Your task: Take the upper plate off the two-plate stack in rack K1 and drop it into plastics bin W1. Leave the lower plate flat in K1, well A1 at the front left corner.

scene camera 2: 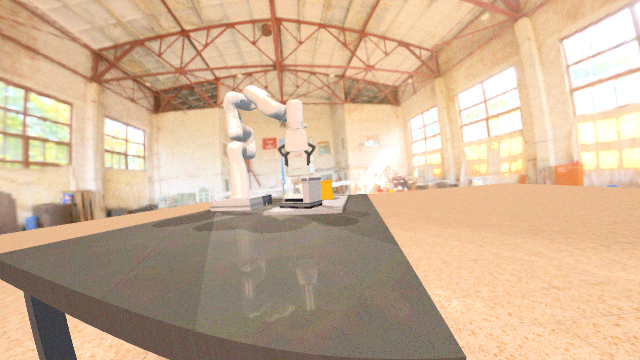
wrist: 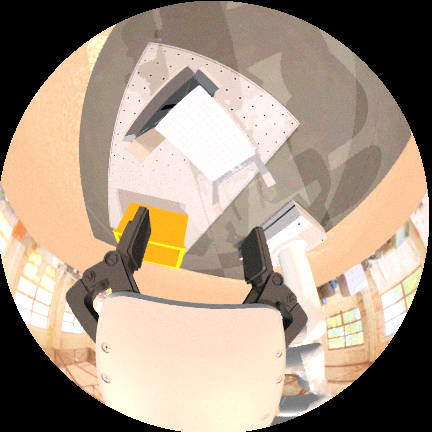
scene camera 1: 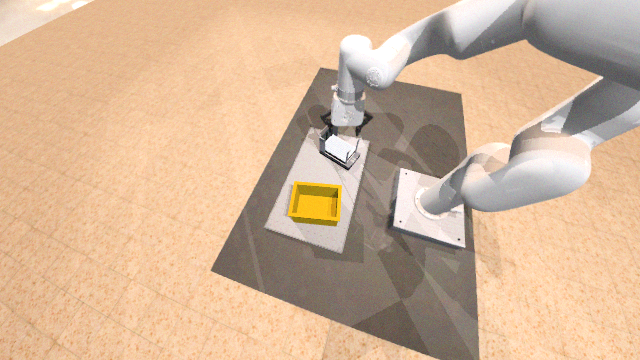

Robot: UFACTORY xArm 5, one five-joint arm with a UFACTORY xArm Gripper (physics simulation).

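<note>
A white upper plate [scene camera 1: 340, 148] [wrist: 205, 134] lies face up in rack K1 [scene camera 1: 322, 141] [scene camera 2: 311, 190] [wrist: 162, 107], a dark-based rack with a tall grey wall and thin posts. The lower plate cannot be told apart beneath it, and well A1 cannot be made out. My gripper [scene camera 1: 346, 132] [scene camera 2: 298, 164] [wrist: 199, 227] is open and empty, pointing down. In the second scene view it hangs above the rack with a gap between the fingertips and the rack. Plastics bin W1 [scene camera 1: 315, 204] [scene camera 2: 326, 190] [wrist: 162, 225] is a yellow open box, and its visible floor in the first scene view is bare.
The rack and bin stand apart on a light perforated board [scene camera 1: 300, 170] [wrist: 140, 175] on the dark table [scene camera 1: 310, 295] [scene camera 2: 300, 250]. The arm's white base plate [scene camera 1: 406, 220] [scene camera 2: 235, 204] stands beside the board. The rack's grey wall and posts rise around the plate.
</note>
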